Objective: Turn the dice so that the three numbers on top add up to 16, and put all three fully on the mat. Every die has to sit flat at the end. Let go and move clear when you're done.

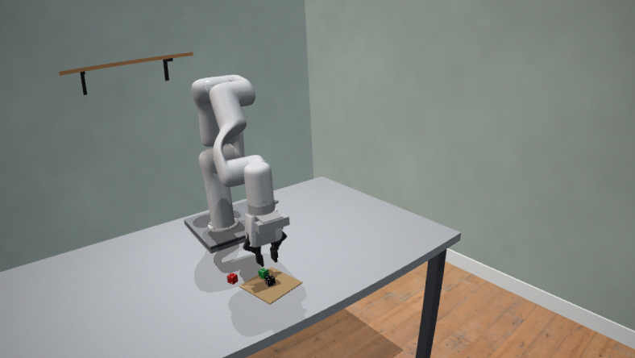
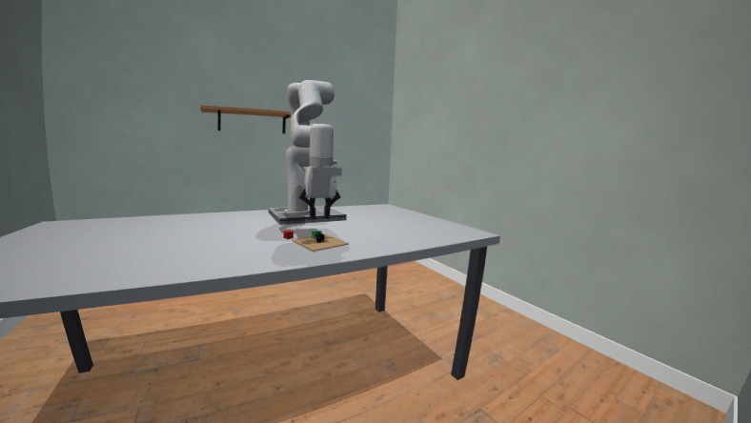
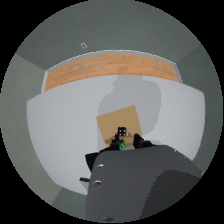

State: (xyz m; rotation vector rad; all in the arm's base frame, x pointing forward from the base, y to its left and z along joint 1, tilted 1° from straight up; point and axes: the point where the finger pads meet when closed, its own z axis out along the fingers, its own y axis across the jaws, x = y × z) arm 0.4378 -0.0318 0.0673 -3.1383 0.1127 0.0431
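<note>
Right now the red die is 90 mm to the right of my hand, 90 mm below it and 90 mm behind it. From my hand the other things lie so: black die: 90 mm below; then tan mat: 100 mm below; then green die: 90 mm below, 50 mm behind.
</note>
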